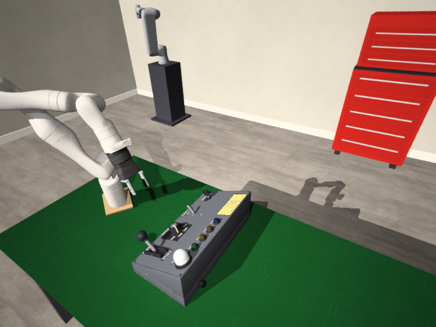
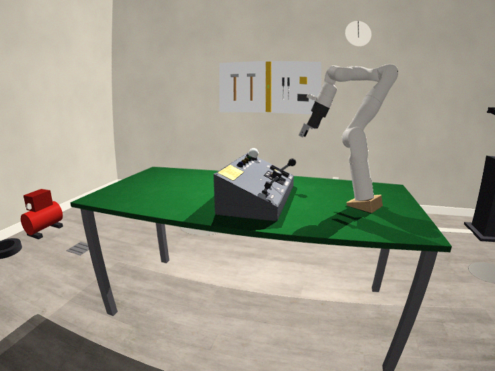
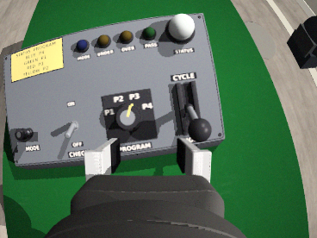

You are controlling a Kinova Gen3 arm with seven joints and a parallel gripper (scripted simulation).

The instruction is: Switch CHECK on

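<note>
Now: the check toggle 200 mm below my hand, 160 mm to the left of it and 110 mm ahead of it. Also, from my hand: grey console: 220 mm below, 150 mm ahead, 100 mm to the left; hold lever: 190 mm below, 90 mm ahead, 80 mm to the right; program dial: 200 mm below, 130 mm ahead, 40 mm to the left.
</note>
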